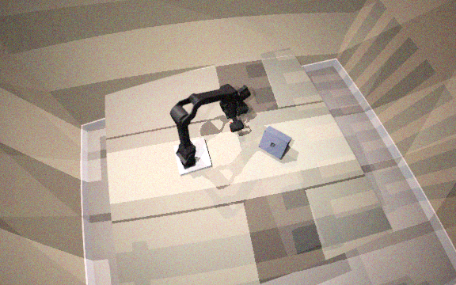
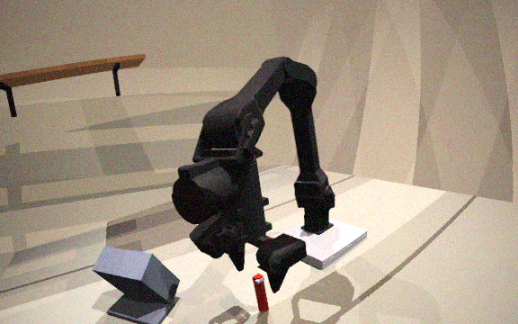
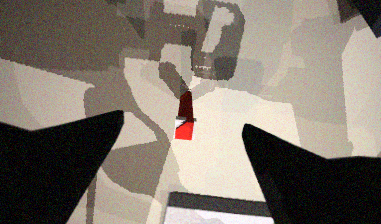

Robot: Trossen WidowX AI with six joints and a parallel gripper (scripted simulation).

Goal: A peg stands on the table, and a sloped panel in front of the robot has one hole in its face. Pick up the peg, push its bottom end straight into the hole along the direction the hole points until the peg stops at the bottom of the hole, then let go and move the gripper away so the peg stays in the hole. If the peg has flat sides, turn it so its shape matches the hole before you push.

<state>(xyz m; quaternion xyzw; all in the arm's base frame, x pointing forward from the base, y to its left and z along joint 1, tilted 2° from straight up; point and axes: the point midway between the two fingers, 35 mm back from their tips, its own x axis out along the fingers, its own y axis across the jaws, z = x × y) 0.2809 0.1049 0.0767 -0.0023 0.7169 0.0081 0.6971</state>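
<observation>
My gripper tip is 2 cm above the red peg. Also, from my gripper tip: blue-grey sloped panel (16 cm ahead, 18 cm to the right).
</observation>
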